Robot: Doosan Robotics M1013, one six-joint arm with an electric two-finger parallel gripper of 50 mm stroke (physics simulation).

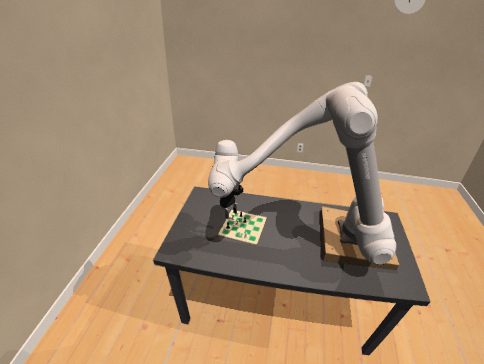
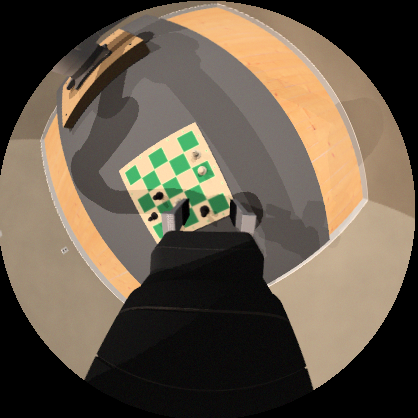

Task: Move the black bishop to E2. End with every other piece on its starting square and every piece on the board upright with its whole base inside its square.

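Pixels of known places: gripper, fingertip midpoint: (image 1: 231,215) (image 2: 209,206); arm's base, link origin: (image 1: 354,234) (image 2: 91,64).
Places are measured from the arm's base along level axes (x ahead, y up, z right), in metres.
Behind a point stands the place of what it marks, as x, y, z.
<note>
The green and cream board (image 1: 257,220) @[0.548, -0.038, 0.035] (image 2: 127,169) @[0.517, -0.037, 0.046] lies on the table. Three black pieces stand on it: one (image 1: 228,226) @[0.696, -0.023, -0.065] (image 2: 205,210) @[0.699, -0.021, -0.065] near the board's edge below the gripper, one (image 1: 245,220) @[0.614, -0.026, 0.007] (image 2: 158,195) @[0.618, -0.025, 0.006] and one (image 1: 241,214) @[0.647, -0.023, 0.049] (image 2: 153,216) @[0.650, -0.025, 0.046] on the other side. They are too small to tell which is the bishop. Two white pieces (image 2: 196,155) @[0.593, -0.025, -0.109] (image 2: 201,171) @[0.627, -0.007, -0.101] stand along one side; a cream square (image 2: 212,186) @[0.665, -0.038, -0.103] beside them holds no piece. My gripper (image 1: 231,213) @[0.673, 0.089, -0.092] (image 2: 209,206) @[0.673, 0.089, -0.092] is open and empty above the board's edge. Its left finger hides some squares.
Other pale pieces (image 1: 237,223) @[0.653, -0.027, -0.027] (image 1: 232,217) @[0.693, -0.029, 0.018] stand near the black ones. The dark table (image 1: 287,265) @[0.349, -0.043, -0.247] (image 2: 150,100) @[0.393, -0.044, -0.093] carries the board and the arm's wooden base (image 1: 332,252) @[0.137, 0.018, -0.173] (image 2: 102,80) @[0.175, -0.018, -0.010]. The arm's shadow crosses the table and part of the board.
</note>
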